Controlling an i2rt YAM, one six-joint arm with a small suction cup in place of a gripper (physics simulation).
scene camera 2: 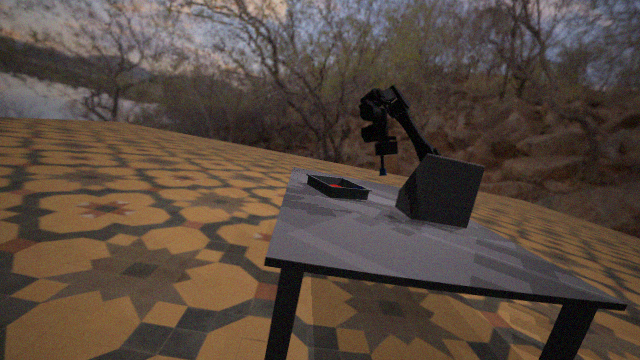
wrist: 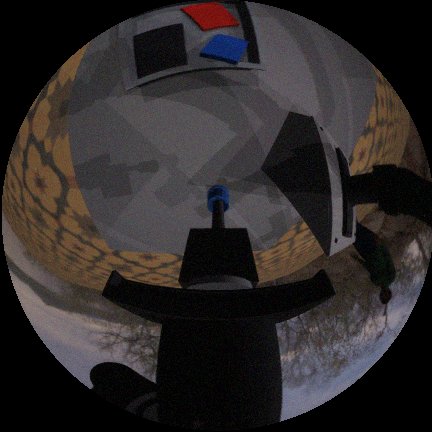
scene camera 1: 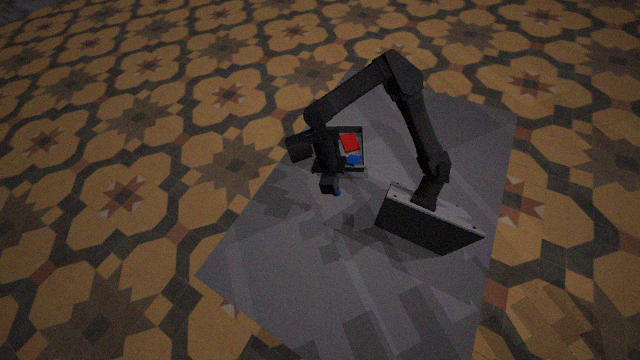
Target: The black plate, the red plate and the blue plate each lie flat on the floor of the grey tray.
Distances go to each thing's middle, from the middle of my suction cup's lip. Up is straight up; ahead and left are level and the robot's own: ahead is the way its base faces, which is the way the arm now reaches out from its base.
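The blue plate (wrist: pixel 226 48) is 50 mm ahead of my suction cup, 220 mm to the right of it and 130 mm below it. Counting from my suction cup again, the red plate (wrist: pixel 205 22) is 120 mm ahead, 330 mm to the right and 150 mm below, while the black plate (wrist: pixel 160 48) is 150 mm below, 200 mm to the right and 160 mm ahead. And there is the grey tray (scene camera 2: pixel 321 183), which sits 140 mm below my suction cup, 130 mm ahead of it and 260 mm to the right of it.
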